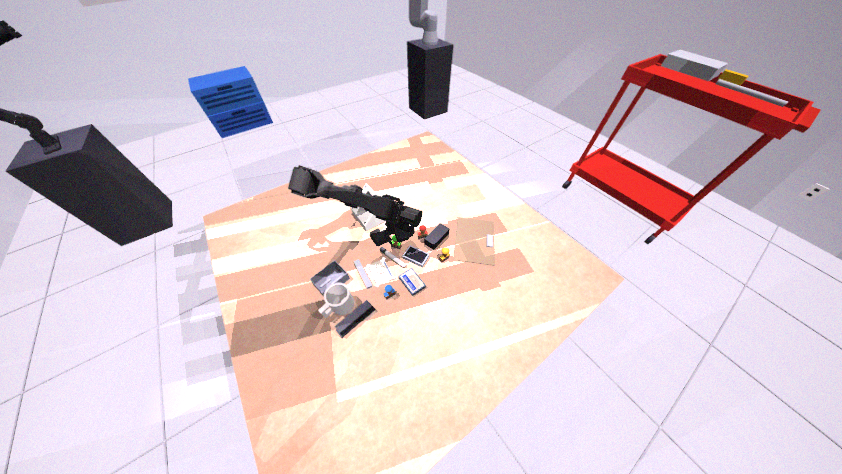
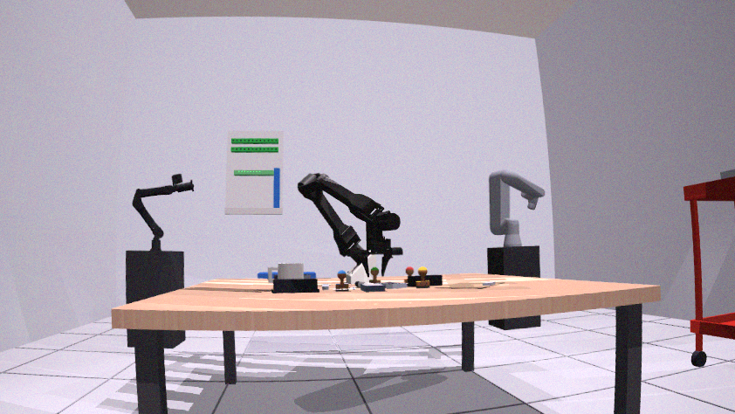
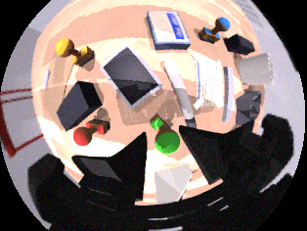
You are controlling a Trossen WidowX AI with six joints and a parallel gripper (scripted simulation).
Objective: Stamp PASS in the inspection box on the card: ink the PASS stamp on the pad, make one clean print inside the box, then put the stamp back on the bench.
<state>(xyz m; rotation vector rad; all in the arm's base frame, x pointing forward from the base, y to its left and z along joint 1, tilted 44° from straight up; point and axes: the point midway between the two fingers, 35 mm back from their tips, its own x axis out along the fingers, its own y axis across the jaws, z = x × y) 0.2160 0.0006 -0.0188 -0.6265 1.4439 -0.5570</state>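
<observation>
The green-knobbed stamp lies 10 mm below my gripper tip. From my gripper tip the other things lie so: white card: 70 mm ahead, 110 mm to the right, 30 mm below; red-knobbed stamp: 10 mm ahead, 120 mm to the left, 10 mm below; dark-framed flat pad: 90 mm ahead, 40 mm to the left, 30 mm below.
</observation>
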